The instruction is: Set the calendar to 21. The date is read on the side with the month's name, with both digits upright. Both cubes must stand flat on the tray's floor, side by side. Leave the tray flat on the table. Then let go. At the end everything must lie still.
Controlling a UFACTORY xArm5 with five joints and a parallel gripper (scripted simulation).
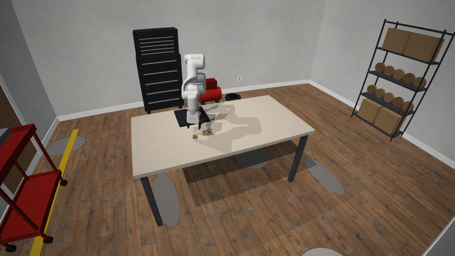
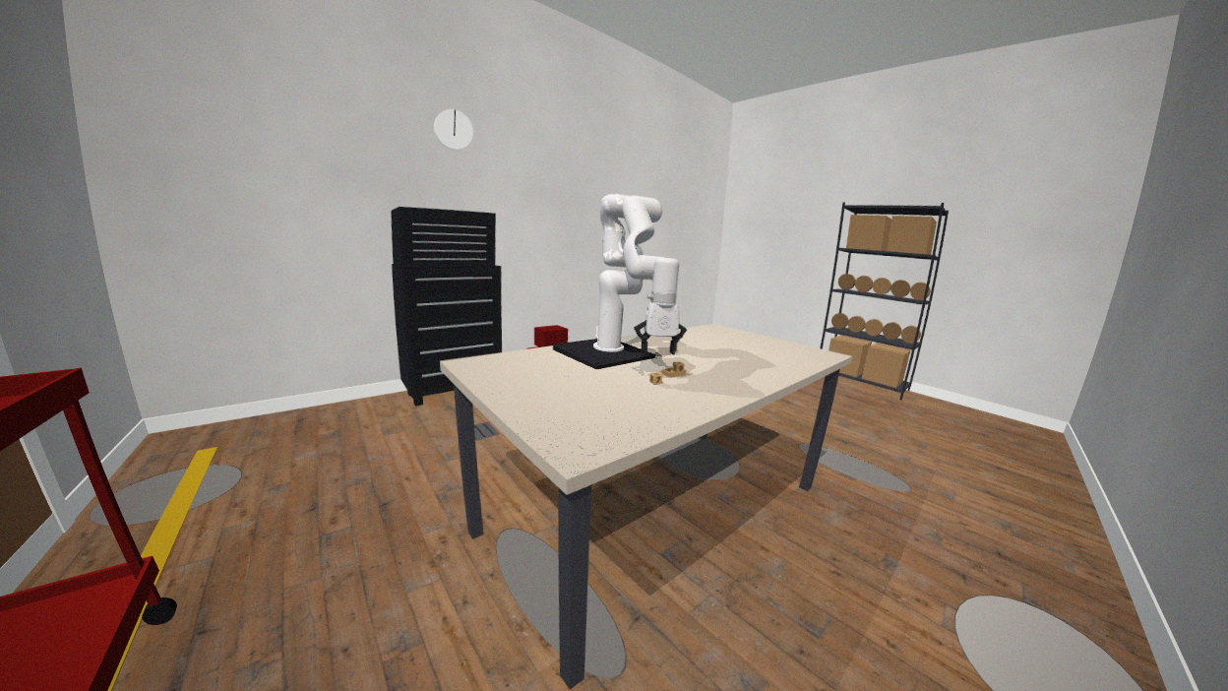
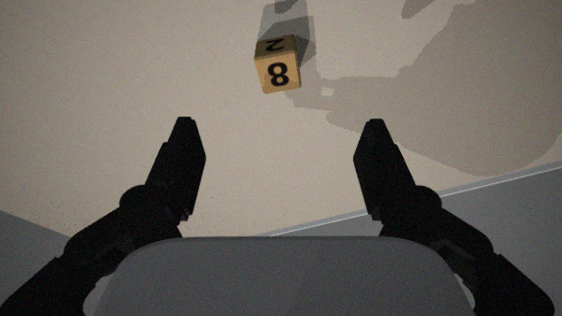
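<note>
Right now my hand is 9 cm above the wooden digit cube. From my hand the other things lie so: wooden tray (4 cm behind, 11 cm to the left, 10 cm below).
</note>
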